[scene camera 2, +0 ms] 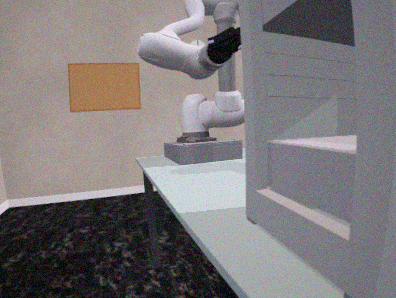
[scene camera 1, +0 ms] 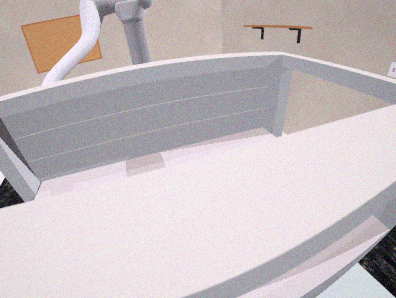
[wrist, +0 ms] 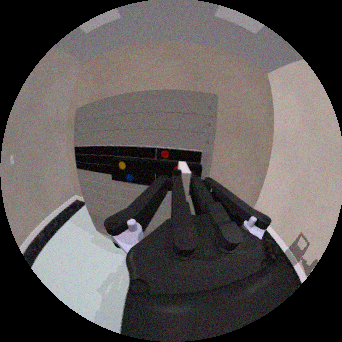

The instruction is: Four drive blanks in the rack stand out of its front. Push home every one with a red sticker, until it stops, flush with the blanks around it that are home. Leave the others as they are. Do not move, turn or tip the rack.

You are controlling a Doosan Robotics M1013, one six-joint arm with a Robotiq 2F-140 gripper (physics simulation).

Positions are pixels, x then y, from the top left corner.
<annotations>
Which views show the grey rack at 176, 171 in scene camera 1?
Scene camera 2, scene camera 1 and the wrist view: all of them.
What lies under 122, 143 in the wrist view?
A grey rack.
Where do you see a grey rack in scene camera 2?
307, 68
</annotations>
